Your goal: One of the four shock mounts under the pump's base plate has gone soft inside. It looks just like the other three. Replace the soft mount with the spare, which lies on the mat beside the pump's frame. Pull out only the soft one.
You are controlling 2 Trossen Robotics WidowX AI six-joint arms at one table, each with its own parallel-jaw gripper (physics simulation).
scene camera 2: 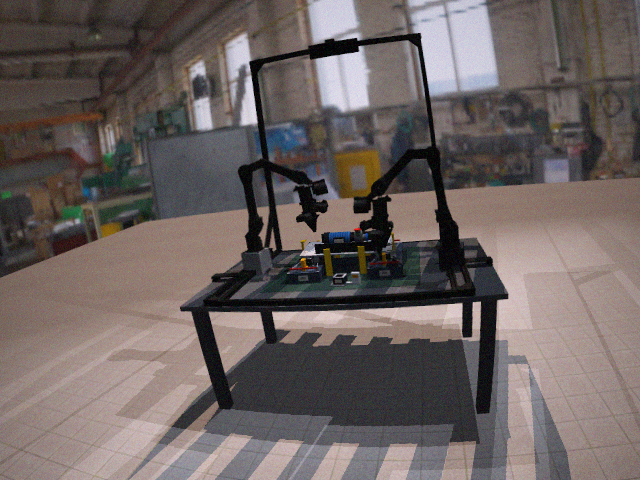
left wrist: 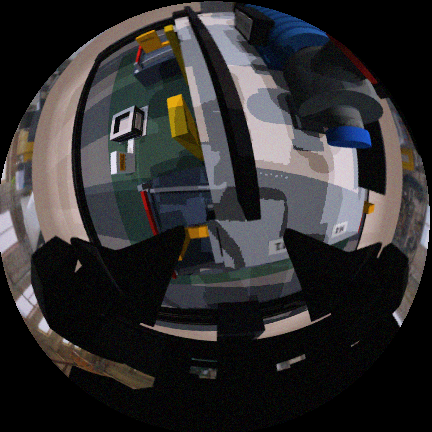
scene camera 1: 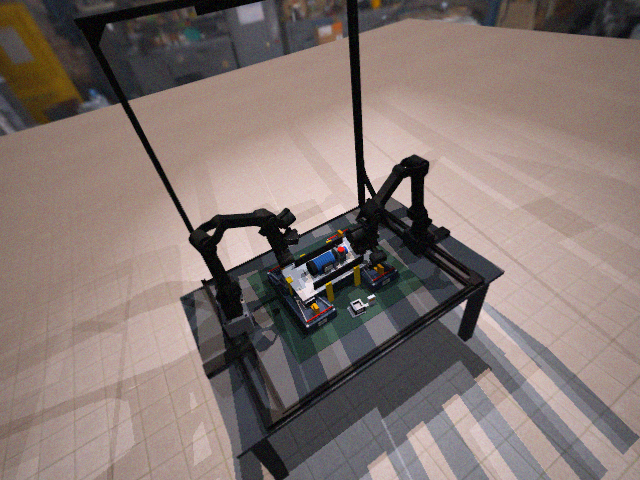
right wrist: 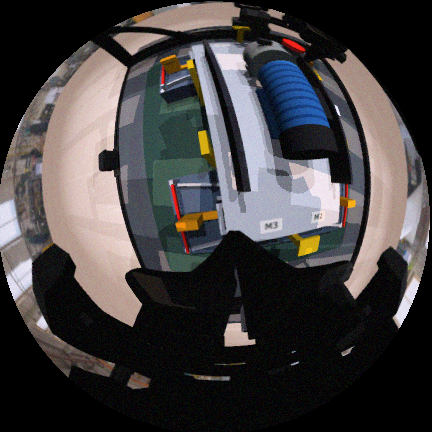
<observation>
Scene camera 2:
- my left gripper: 382, 250
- grey base plate: 340, 243
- green mat: 411, 258
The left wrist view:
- my left gripper: 236, 232
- grey base plate: 290, 137
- spare mount: 130, 123
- green mat: 156, 153
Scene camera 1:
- grey base plate: 310, 273
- green mat: 302, 345
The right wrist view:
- my right gripper: 233, 235
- grey base plate: 280, 150
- green mat: 171, 148
</observation>
